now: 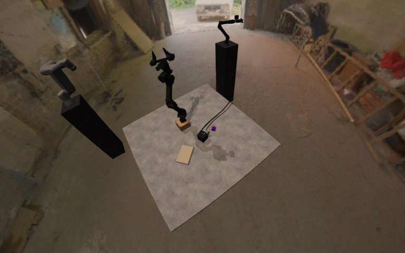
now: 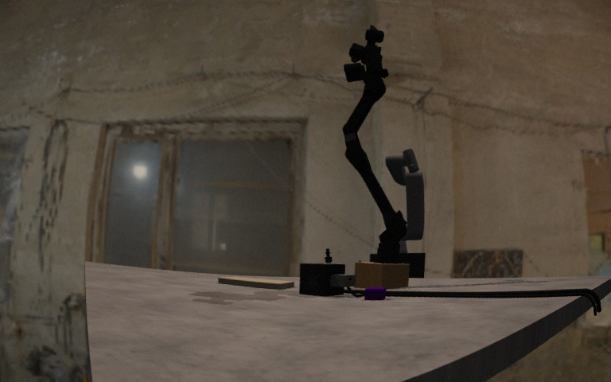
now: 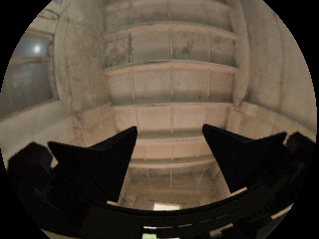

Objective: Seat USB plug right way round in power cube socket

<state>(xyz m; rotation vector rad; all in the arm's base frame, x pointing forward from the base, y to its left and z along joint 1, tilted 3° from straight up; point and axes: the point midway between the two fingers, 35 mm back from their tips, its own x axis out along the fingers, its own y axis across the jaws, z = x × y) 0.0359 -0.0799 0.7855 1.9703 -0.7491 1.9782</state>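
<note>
Now: gripper tip 810 mm above the USB plug, 270 mm short of it and 140 mm to the right of it. The rest, counted from my gripper tip: purple block (890 mm below, 280 mm to the left, 240 mm ahead); then flat tan board (890 mm below, 340 mm ahead, 120 mm to the right).
</note>
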